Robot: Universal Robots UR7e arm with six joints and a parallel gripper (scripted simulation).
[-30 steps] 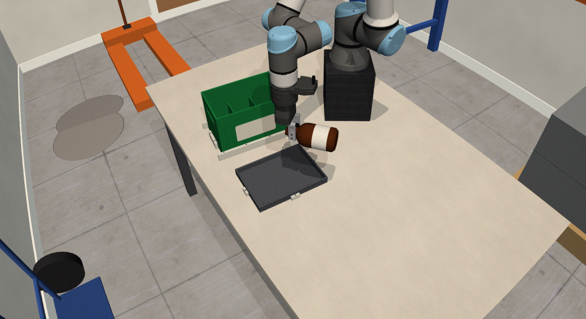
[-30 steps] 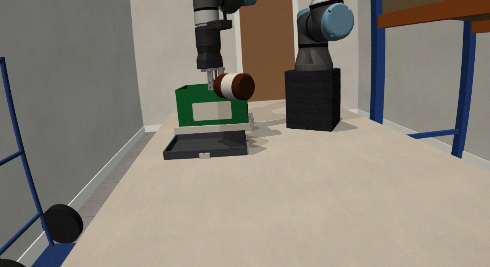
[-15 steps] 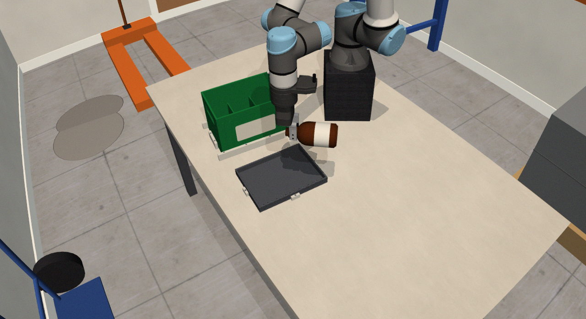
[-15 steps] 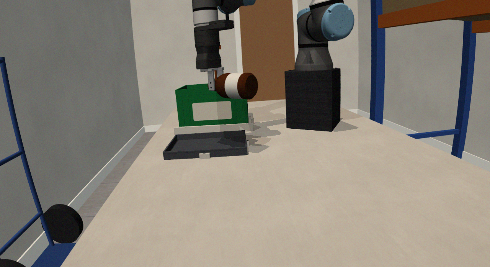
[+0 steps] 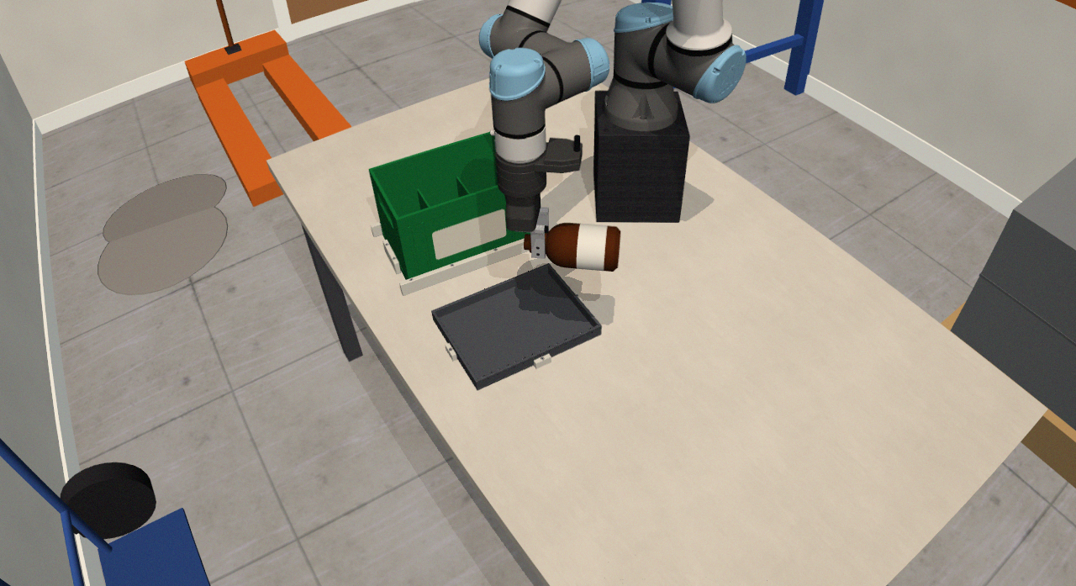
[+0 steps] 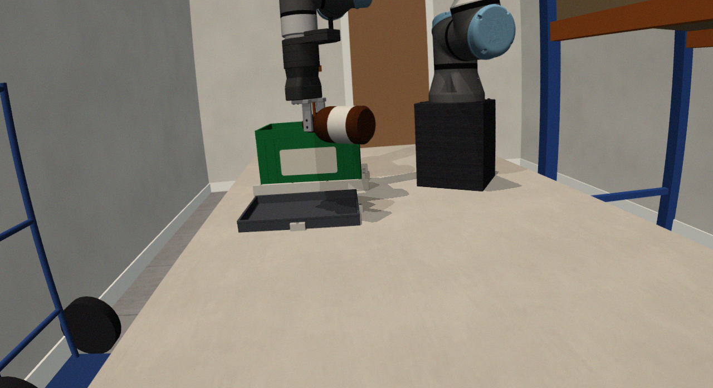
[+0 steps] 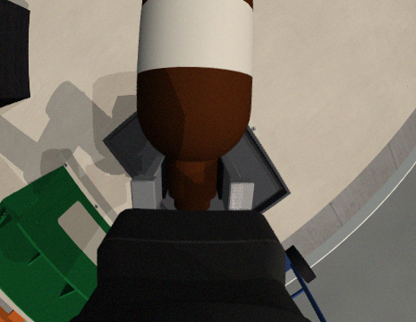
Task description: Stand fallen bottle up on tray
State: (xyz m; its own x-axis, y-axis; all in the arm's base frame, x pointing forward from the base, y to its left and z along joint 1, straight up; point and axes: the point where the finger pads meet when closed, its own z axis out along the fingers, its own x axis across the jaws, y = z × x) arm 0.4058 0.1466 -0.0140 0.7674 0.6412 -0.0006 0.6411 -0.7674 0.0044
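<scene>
Now: the brown bottle 4 cm to the left of my hand, 3 cm behind it and 1 cm below it. Also, from my hand: green crate (30 cm to the right, 12 cm below, 3 cm behind); then tray (19 cm below, 4 cm ahead, 3 cm to the right).
</scene>
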